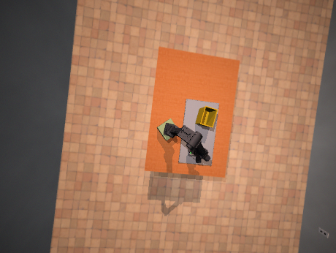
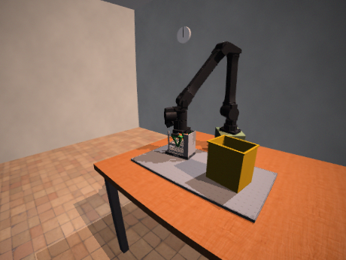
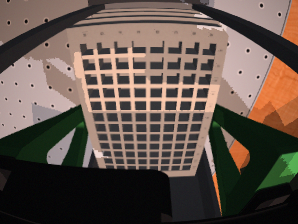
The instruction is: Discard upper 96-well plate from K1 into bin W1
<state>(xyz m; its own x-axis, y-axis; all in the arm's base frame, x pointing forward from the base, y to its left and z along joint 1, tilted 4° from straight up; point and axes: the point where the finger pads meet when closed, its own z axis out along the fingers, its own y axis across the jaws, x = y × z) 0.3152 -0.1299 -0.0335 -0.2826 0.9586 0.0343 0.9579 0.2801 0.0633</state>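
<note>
The yellow plastics bin W1 is 3 cm ahead of my hand, 34 cm to the left of it and 2 cm above it.
</note>
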